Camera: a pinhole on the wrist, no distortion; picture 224 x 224 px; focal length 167.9 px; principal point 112.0 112.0 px. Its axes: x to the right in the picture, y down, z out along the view. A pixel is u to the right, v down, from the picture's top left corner.
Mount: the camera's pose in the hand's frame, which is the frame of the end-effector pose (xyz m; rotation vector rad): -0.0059 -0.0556 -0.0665 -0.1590 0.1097 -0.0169
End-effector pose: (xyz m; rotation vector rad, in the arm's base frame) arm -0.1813 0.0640 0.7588 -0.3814 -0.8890 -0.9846
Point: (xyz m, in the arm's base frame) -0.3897 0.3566 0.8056
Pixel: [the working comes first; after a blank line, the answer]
In the camera's frame: -0.2131 -0.0244 0.3614

13.0 100.7
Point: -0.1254 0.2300 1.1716
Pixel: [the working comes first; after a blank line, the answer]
In the camera's frame: 0.2046 0.1681 0.4525

187.9 174.4
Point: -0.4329 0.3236 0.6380
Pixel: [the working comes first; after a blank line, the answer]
In the camera's frame: -0.3249 -0.0792 0.2367

outside the picture
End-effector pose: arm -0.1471 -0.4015 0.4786 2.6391 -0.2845 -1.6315
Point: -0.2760 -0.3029 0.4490
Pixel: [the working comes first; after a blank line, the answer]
In the camera's frame: -0.0614 -0.0587 0.1893

57.6 60.0
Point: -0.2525 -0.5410 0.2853
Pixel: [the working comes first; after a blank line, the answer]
In the camera's frame: 0.1233 0.1461 0.2789

186.2 199.9
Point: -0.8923 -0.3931 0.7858
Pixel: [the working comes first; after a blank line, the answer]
In the camera's frame: -0.6563 0.0875 0.5445

outside the picture
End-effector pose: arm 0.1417 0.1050 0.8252 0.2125 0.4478 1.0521
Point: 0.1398 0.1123 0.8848
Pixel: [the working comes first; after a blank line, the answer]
In the camera's frame: -0.0186 0.0632 0.1295

87.9 193.9
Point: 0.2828 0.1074 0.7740
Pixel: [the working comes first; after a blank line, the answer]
In the camera's frame: 0.0720 -0.0857 0.0806

outside the picture
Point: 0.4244 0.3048 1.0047
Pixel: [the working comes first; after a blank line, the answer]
In the camera's frame: 0.2120 -0.0578 0.3837

204.8 86.7
